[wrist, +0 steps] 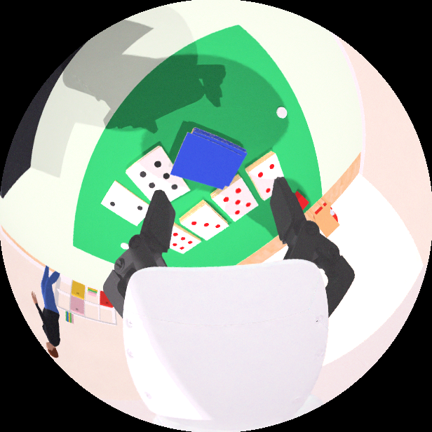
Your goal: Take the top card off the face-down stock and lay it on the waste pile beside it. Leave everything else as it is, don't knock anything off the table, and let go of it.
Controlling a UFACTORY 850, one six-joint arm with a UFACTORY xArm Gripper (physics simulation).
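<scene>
The face-down stock [207,161] is a blue-backed stack near the middle of the green mat. Its top card is shifted toward the gripper, and edges of lower cards show along its far side. A face-up pile with black pips [155,173] lies beside it on the left; it may be the waste pile, but I cannot tell for sure. Part of the stock covers that pile's right corner in this view. My gripper [219,194] is wide open and empty, its fingers spread on both sides of the stock's near end. The height above the cards is hard to judge.
Face-up red-pip cards [235,202] [204,221] [265,176] lie near the stock, and a black two [125,202] lies at left. The green mat [100,160] has a white disc [281,112] at right. A red object [301,201] and an orange box [325,218] are near the table's edge.
</scene>
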